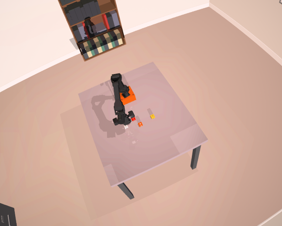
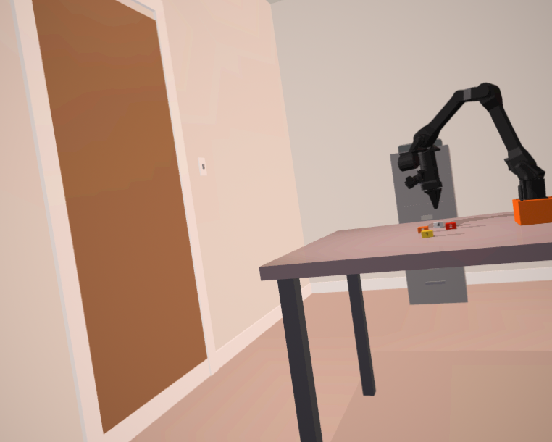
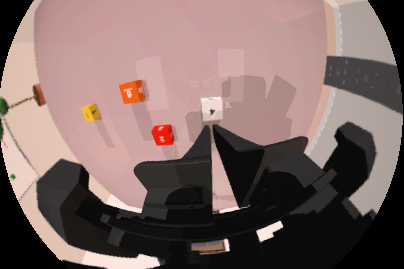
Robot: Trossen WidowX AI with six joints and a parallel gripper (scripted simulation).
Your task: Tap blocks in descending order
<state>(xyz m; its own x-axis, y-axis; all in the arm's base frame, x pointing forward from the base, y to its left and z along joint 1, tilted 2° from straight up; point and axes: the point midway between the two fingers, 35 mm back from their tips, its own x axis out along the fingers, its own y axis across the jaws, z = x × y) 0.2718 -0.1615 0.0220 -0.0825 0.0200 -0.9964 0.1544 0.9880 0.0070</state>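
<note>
Now: the white block 6 cm below my gripper tip and 1 cm to the right of it. Round my gripper tip: yellow block 24 cm to the left, 6 cm below, 6 cm ahead; red block 9 cm to the left, 6 cm below, 3 cm behind; orange block 11 cm to the left, 6 cm below, 6 cm ahead.
</note>
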